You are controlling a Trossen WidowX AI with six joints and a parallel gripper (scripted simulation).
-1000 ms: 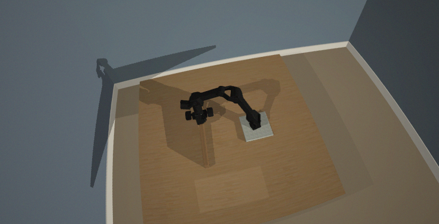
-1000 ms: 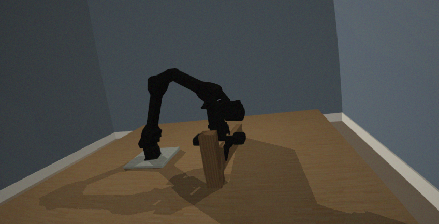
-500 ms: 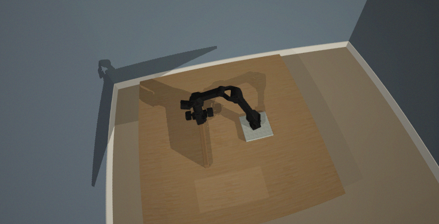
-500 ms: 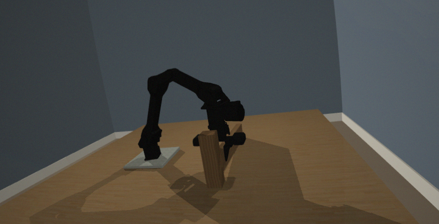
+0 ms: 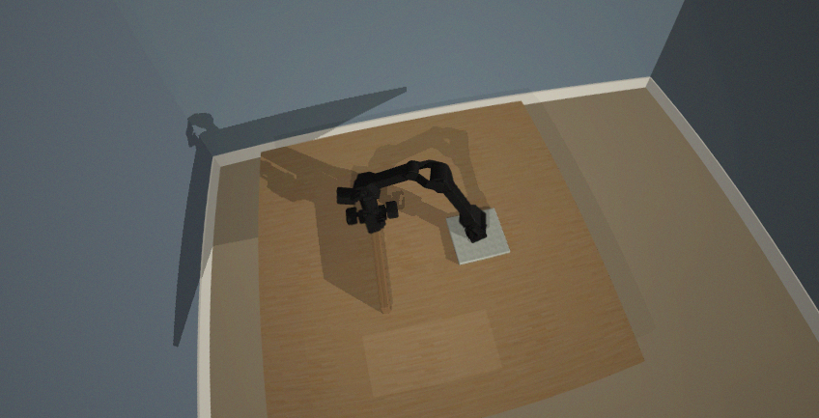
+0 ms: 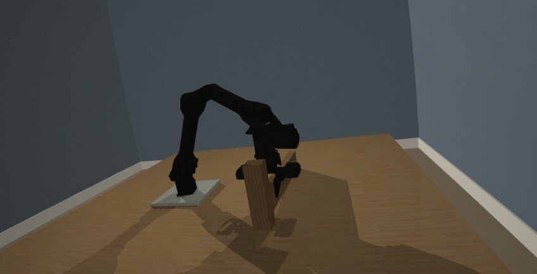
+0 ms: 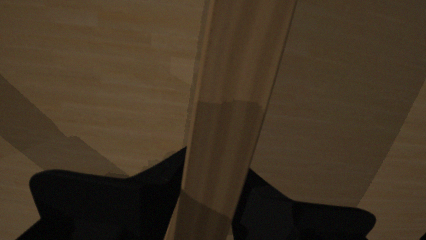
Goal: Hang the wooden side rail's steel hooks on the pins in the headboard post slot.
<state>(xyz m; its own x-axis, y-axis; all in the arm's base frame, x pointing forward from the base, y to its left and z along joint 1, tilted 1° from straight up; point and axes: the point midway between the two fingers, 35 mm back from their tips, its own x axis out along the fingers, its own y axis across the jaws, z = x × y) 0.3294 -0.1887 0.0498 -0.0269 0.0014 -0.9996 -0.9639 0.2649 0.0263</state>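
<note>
My gripper tip is 10 cm to the left of the wooden headboard post, 5 cm below it and 3 cm past it.
</note>
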